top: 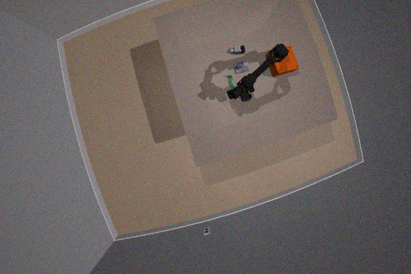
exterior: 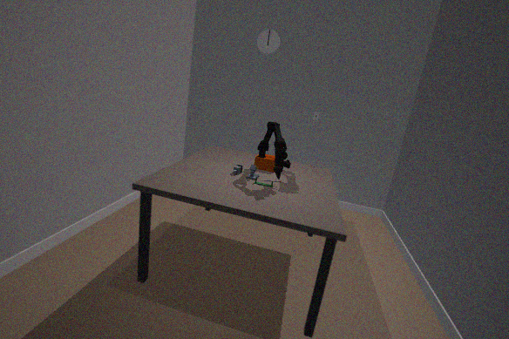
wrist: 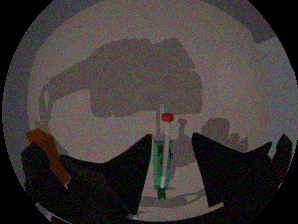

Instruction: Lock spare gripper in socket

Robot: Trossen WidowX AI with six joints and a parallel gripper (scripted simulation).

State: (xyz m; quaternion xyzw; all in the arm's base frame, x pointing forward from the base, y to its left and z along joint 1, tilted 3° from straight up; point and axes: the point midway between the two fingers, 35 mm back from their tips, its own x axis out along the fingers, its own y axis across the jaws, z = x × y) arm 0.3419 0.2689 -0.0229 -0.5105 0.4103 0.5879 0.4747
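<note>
My gripper tip is 2 cm short of the green strip, 10 cm to the left of it and 5 cm above it. The rest, counted from my gripper tip: spare gripper: 5 cm behind, 36 cm to the right, 5 cm below; grey mount: 6 cm behind, 23 cm to the right, 2 cm below.
</note>
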